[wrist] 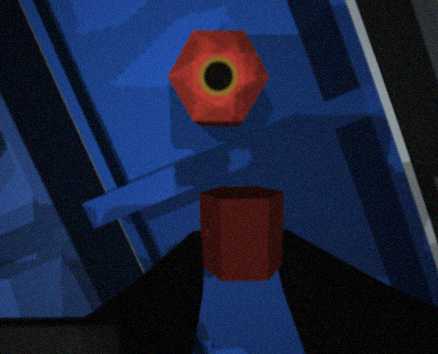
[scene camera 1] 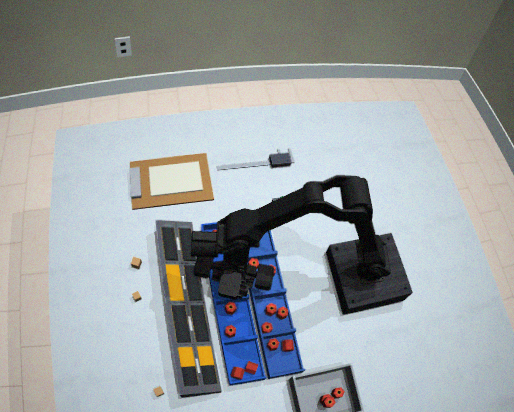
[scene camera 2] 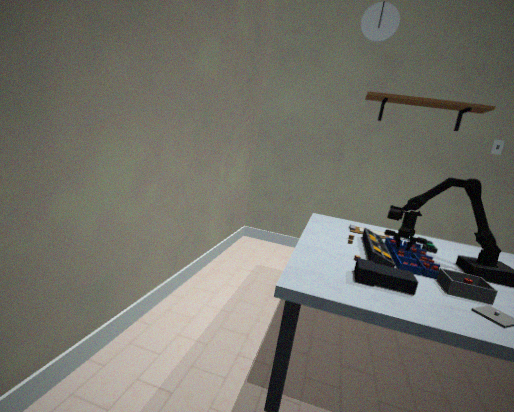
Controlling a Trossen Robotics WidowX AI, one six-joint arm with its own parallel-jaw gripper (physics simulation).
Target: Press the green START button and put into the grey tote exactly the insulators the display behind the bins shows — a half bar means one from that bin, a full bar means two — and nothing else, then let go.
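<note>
My gripper (wrist: pixel 239 241) (scene camera 1: pixel 248 279) (scene camera 2: pixel 406 241) is low in an upper compartment of the blue bin tray (scene camera 1: pixel 295 343) (wrist: pixel 147 105). It is shut on a red hexagonal insulator (wrist: pixel 241 233) that stands between the two dark fingers. A second red insulator (wrist: pixel 218 77) (scene camera 1: pixel 253 262) with a yellow-ringed hole lies just beyond it. The display (scene camera 1: pixel 160 266) left of the bins shows one yellow half bar (scene camera 1: pixel 174 282) and one full bar (scene camera 1: pixel 196 356). The grey tote (scene camera 1: pixel 351 384) at the bottom right holds two red insulators (scene camera 1: pixel 332 397).
More red insulators lie in the lower bins (scene camera 1: pixel 272 315). A clipboard (scene camera 1: pixel 171 180) and a grey tool (scene camera 1: pixel 280 159) lie at the back. Small tan cubes (scene camera 1: pixel 136 262) lie left of the display. The arm's base (scene camera 1: pixel 367 271) stands right of the bins.
</note>
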